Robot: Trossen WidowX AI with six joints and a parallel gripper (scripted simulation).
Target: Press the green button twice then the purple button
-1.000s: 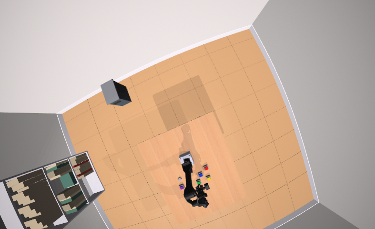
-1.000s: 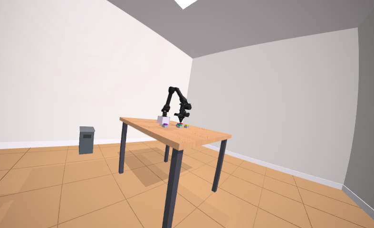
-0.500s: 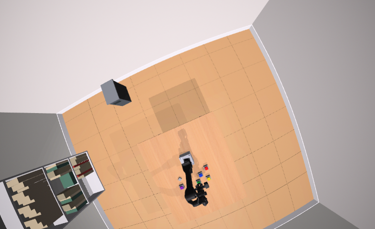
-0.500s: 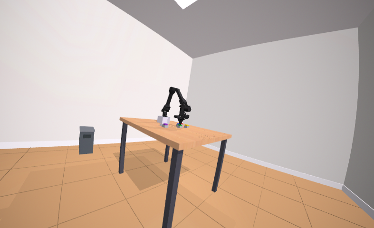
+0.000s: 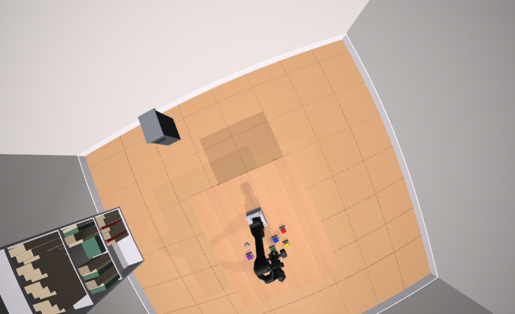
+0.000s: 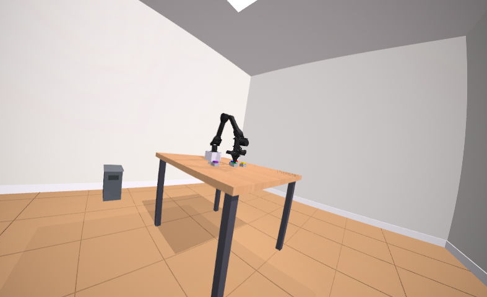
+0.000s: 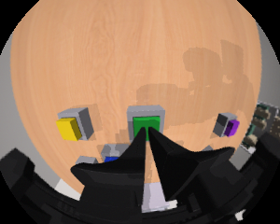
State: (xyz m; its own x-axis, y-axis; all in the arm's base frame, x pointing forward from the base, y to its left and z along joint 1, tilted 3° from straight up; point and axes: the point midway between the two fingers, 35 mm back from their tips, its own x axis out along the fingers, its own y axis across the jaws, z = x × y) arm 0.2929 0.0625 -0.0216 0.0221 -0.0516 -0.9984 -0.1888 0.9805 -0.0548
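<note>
The green button is 1 cm below my gripper tip. Also, from my gripper tip: yellow button: 2 cm behind, 11 cm to the left; then red button: 15 cm behind, 11 cm to the left; then blue button: 8 cm behind, 4 cm to the left.
</note>
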